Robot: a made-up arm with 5 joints.
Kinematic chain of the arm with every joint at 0, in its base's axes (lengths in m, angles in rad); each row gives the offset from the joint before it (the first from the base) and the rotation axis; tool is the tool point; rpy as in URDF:
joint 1: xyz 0.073 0 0.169 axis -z
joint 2: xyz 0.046 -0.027 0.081 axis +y
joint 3: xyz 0.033 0 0.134 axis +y
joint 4: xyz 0.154 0 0.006 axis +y
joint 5: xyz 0.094 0.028 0 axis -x
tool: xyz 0 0 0 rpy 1.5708 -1.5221 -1.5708
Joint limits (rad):
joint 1: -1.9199..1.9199
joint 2: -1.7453..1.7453
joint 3: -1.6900..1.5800
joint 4: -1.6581..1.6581
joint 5: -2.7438..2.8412
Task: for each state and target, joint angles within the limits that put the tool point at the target. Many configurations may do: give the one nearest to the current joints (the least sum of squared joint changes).
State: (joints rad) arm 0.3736 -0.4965 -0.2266 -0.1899 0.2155
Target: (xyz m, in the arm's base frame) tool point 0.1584 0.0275 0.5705
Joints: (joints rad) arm -0.3004 -0.9044 -0.0390 -0.1509 0.2155
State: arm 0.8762 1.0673 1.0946 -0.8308 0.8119
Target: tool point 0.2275 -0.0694 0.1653
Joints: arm 0.4281 0.3711 1.4799 -1.3156 0.8119
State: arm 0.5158 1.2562 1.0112 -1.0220 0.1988
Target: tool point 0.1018 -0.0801 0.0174
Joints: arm 1.2374 1.5362 0.8411 -0.9244 0.1988
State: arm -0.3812 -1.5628 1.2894 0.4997 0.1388
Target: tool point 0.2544 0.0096 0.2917
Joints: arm -0.0474 -1.0935 1.2020 0.3129 0.1388
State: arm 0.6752 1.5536 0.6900 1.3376 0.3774
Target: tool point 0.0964 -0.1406 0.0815
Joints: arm 1.4129 1.1121 0.2251 1.2459 0.3774
